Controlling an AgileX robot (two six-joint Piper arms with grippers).
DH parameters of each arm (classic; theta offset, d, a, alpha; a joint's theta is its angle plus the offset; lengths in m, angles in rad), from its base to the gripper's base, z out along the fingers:
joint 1: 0 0.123 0 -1.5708
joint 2: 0.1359 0 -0.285 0
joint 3: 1.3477 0 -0.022 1.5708
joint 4: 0 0.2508 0 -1.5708
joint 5: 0 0 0.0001 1.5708
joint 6: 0 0.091 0 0
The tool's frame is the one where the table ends.
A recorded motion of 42 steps. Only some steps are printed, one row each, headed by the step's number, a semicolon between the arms.
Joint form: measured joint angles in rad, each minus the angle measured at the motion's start. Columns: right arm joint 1, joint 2, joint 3, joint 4, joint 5, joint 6; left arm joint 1, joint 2, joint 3, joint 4, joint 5, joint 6.
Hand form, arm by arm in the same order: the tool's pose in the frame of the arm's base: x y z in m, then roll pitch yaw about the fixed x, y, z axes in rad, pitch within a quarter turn. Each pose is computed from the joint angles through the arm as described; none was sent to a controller.
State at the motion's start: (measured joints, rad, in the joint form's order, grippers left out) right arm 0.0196 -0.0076 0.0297 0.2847 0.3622 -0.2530; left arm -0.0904 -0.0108 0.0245 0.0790 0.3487 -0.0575
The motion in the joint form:
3: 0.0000 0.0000 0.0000 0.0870 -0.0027 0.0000; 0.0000 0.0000 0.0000 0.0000 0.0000 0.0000
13: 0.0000 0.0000 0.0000 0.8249 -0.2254 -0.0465; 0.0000 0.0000 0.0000 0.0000 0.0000 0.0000
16: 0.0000 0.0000 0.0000 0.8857 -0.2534 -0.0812; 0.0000 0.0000 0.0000 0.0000 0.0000 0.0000
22: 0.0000 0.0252 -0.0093 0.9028 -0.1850 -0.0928; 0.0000 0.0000 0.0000 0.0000 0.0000 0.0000
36: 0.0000 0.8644 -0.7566 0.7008 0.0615 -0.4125; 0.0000 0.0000 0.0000 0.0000 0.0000 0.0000
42: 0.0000 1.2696 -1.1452 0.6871 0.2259 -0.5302; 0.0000 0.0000 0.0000 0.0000 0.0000 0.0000
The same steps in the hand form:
3: 0.0529 0.0127 0.1734 2.6955 1.2713 2.8300; 0.0533 -0.0024 0.1742 3.0552 1.2956 2.9895
13: 0.0563 0.0123 0.1980 1.5654 0.7649 1.7091; 0.0533 -0.0024 0.1742 3.0552 1.2956 2.9895
16: 0.0565 0.0103 0.1997 1.5405 0.7388 1.6701; 0.0533 -0.0024 0.1742 3.0552 1.2956 2.9895
22: 0.0572 0.0161 0.1993 1.5942 0.7316 1.7703; 0.0533 -0.0024 0.1742 3.0552 1.2956 2.9895
36: 0.1771 0.0347 0.3487 2.2132 1.1111 2.5446; 0.0533 -0.0024 0.1742 3.0552 1.2956 2.9895
42: 0.2756 0.0472 0.3779 2.4877 1.0979 2.9642; 0.0533 -0.0024 0.1742 3.0552 1.2956 2.9895

